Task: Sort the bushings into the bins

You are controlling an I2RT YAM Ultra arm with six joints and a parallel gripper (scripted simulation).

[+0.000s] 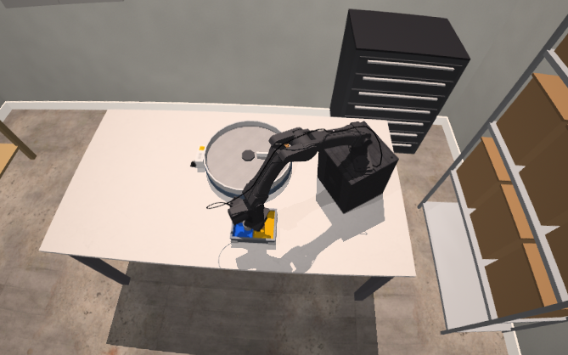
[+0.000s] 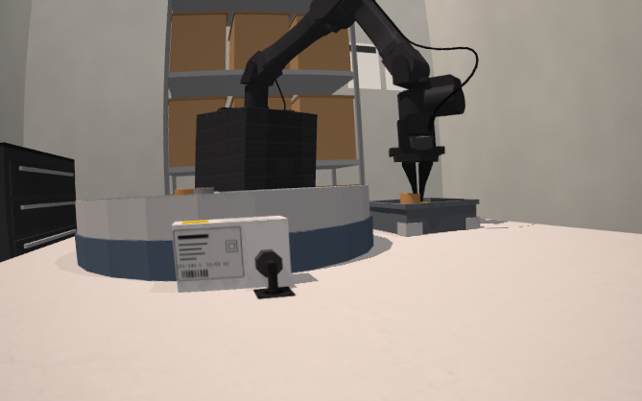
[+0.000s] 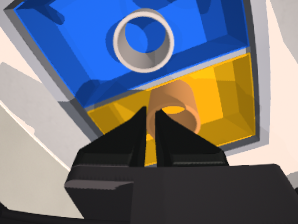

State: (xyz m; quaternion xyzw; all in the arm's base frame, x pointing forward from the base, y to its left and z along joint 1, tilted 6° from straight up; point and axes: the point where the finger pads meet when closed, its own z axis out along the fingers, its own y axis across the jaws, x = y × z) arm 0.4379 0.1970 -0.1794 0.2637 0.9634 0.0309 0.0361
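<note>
Right now my hand is 30 mm past the yellow bin, 10 mm to the left of it and 40 mm above it. Round my hand: blue bin (60 mm ahead, 20 mm to the right, 40 mm below); then round grey turntable (30 mm ahead, 370 mm to the right).
</note>
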